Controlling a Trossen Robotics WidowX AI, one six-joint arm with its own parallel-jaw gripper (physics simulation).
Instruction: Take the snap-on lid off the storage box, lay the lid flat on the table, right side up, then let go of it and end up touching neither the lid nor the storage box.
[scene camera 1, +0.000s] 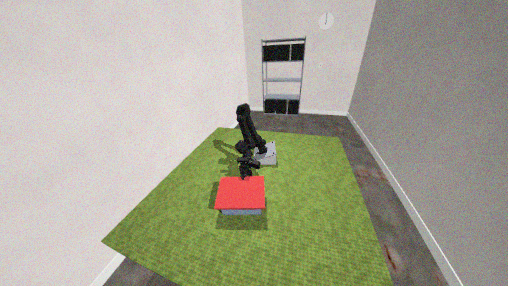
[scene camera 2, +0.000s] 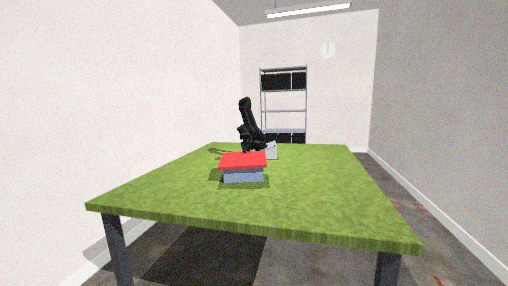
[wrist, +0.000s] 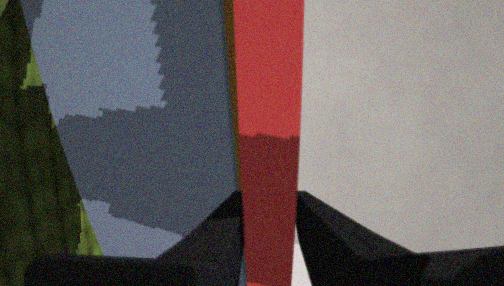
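The storage box (scene camera 1: 242, 212) (scene camera 2: 243, 177) (wrist: 200, 100) is blue-grey and stands on the green table (scene camera 1: 310, 220) (scene camera 2: 320, 200). The red lid (scene camera 1: 241, 193) (scene camera 2: 243, 160) (wrist: 270, 75) lies over its top, right side up. The lid's edge on the arm's side looks slightly raised, so the lid is a little tilted, and its front edge is still low at the box. In the wrist view a thin dark brown strip shows between lid and box wall. My gripper (scene camera 1: 243, 178) (scene camera 2: 244, 151) (wrist: 269, 201) is shut on the lid's arm-side edge. The inside of the box is hidden.
The arm's pale grey base plate (scene camera 1: 268, 159) (scene camera 2: 271, 151) is on the table behind the box. A metal shelf rack (scene camera 1: 263, 75) (scene camera 2: 306, 105) with black bins stands at the far wall, beyond the table.
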